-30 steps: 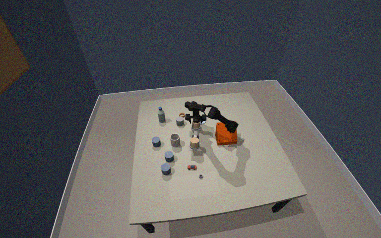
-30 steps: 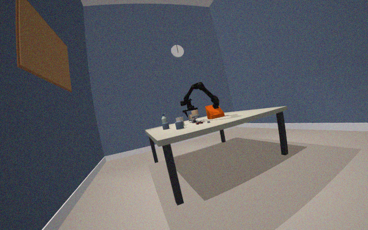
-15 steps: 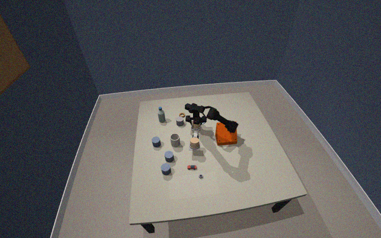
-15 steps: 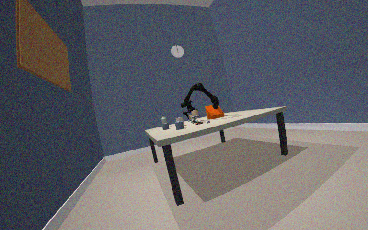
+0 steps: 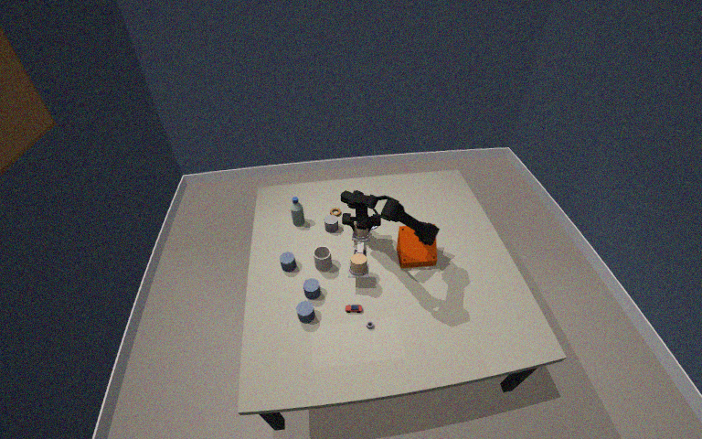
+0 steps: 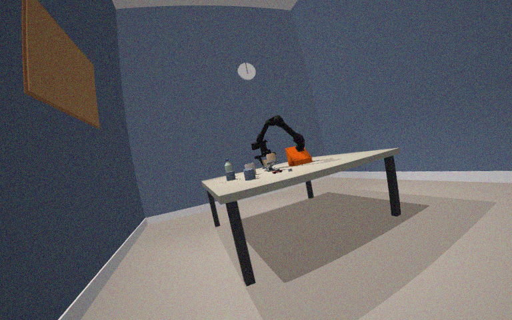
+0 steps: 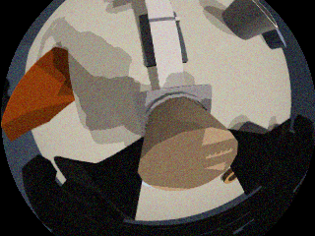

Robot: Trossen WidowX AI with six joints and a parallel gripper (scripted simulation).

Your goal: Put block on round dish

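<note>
My gripper tip is 100 mm to the left of the pale blue round dish, 50 mm past it and 40 mm above it. The rest, counted from my gripper tip: tan cup 20 mm to the right, 10 mm above; pale green block 10 mm below; grey cylinder 140 mm ahead, 60 mm to the right, 10 mm below.
</note>
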